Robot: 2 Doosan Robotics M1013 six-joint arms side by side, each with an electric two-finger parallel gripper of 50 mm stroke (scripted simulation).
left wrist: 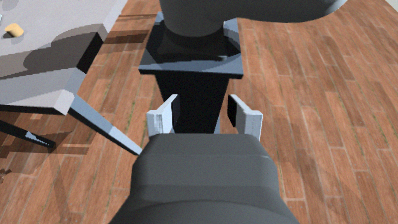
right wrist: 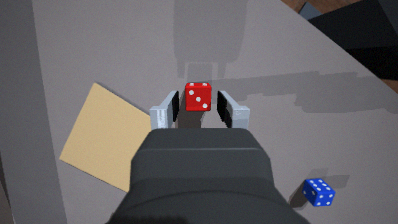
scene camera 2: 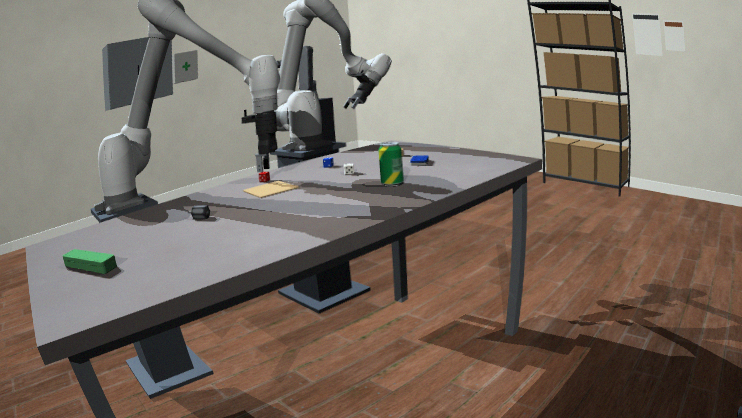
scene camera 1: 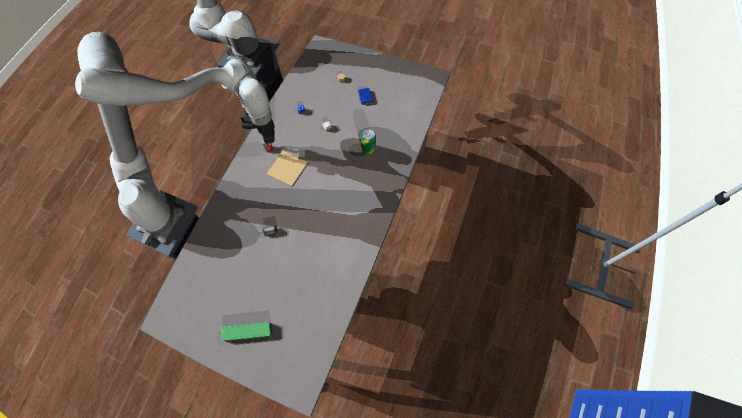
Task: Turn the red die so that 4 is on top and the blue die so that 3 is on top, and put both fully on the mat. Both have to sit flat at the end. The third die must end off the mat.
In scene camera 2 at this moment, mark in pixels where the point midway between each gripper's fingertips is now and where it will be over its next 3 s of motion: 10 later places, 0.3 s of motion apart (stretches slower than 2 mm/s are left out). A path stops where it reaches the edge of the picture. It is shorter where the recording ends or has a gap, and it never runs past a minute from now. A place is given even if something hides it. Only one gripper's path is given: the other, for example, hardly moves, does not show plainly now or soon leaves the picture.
My right gripper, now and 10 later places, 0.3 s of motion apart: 263, 170; 263, 173; 264, 178; 264, 180; 264, 178; 263, 169; 262, 156; 262, 152; 261, 152; 262, 153; 263, 154
